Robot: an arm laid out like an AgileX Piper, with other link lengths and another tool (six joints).
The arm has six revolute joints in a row. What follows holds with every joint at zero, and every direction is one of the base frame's.
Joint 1 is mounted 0.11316 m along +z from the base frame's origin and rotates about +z.
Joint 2 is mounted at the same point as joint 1 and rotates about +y.
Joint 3 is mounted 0.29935 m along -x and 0.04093 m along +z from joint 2 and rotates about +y.
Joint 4 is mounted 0.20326 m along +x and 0.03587 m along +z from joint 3 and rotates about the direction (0.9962, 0, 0.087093).
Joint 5 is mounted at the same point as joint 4 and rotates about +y.
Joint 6 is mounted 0.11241 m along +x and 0.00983 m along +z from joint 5 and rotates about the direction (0.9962, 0, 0.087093).
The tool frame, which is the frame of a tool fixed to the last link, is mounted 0.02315 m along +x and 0.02 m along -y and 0.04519 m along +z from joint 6; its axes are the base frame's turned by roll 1.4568, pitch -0.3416 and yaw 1.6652 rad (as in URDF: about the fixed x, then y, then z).
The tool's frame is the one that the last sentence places.
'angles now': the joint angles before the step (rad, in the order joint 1, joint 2, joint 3, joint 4, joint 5, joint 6). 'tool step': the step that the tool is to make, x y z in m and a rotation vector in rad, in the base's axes. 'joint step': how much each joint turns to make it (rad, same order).
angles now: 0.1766 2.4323 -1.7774 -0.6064 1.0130 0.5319
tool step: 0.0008 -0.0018 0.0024 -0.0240 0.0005 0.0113
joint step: 0.0000 -0.0011 0.0001 -0.0255 0.0064 -0.0009
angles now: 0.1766 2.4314 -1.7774 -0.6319 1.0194 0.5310
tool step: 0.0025 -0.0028 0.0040 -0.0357 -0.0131 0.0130
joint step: -0.0001 0.0000 -0.0006 -0.0453 0.0008 0.0127
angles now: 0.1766 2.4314 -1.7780 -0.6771 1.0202 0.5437
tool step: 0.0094 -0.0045 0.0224 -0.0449 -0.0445 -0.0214
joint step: 0.0000 -0.0002 -0.0818 -0.0370 0.0640 0.0054
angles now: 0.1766 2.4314 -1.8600 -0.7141 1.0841 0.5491
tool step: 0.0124 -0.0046 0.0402 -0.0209 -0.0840 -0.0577
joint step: -0.0013 -0.0002 -0.1647 -0.0072 0.1078 -0.0076
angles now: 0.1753 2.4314 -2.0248 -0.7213 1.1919 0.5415
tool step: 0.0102 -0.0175 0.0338 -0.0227 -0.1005 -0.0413
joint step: -0.0296 -0.0002 -0.1188 -0.0341 0.0316 -0.0001
